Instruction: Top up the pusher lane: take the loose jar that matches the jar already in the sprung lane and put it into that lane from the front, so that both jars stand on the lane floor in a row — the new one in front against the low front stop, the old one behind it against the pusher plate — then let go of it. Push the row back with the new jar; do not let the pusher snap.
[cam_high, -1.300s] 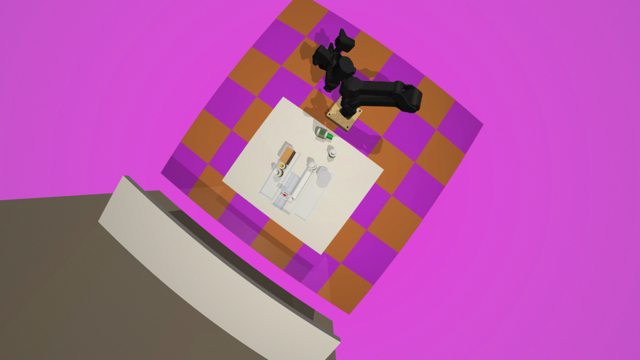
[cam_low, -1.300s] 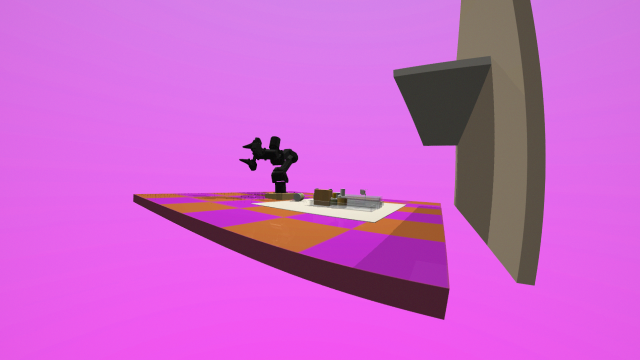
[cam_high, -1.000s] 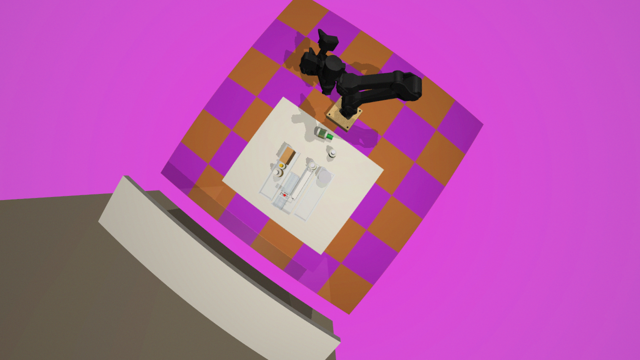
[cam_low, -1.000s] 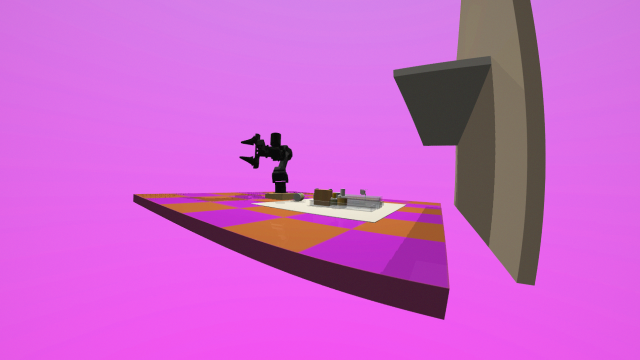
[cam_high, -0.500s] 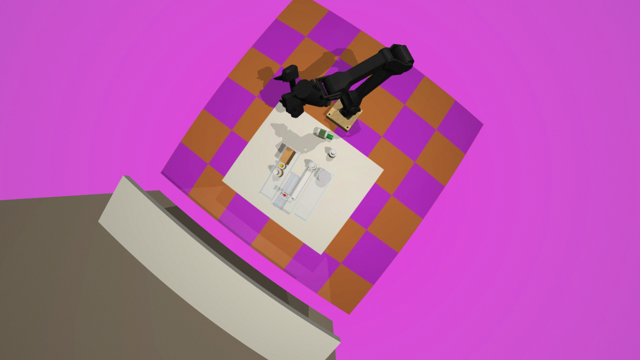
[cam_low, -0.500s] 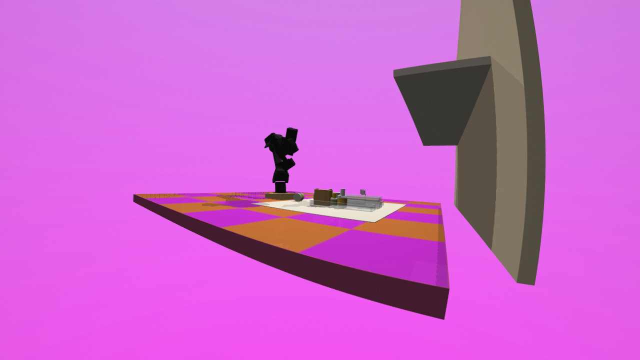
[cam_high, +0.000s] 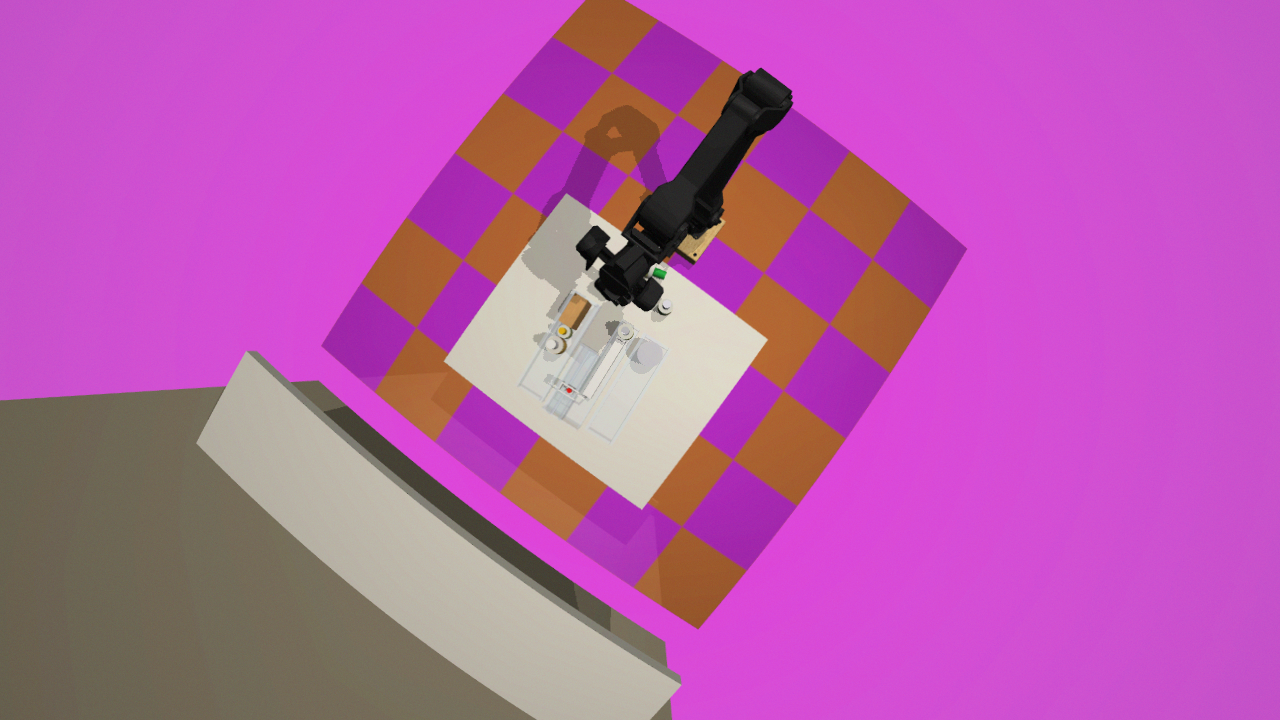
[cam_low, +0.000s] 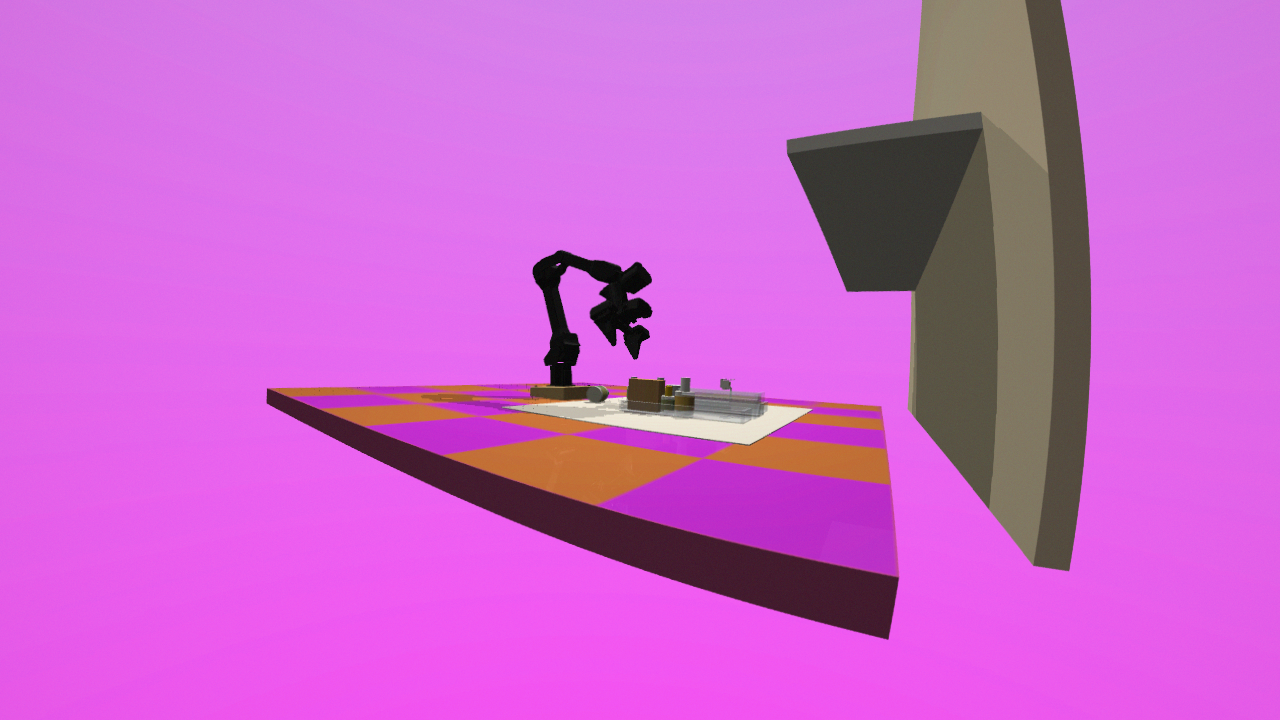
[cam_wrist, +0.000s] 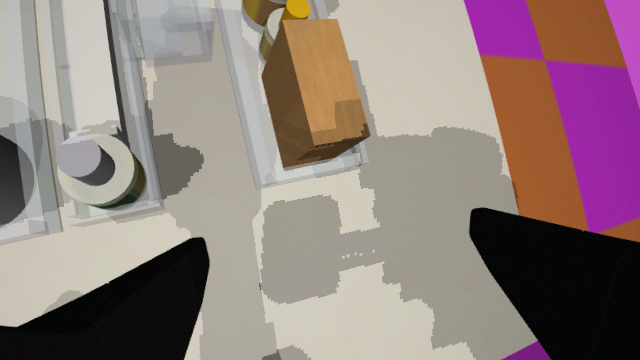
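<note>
The brown box lies 9 cm ahead of my gripper tip, 2 cm to the right of it and 9 cm below it. Round my gripper tip: clear lane rack 18 cm ahead, 11 cm to the left, 11 cm below.
</note>
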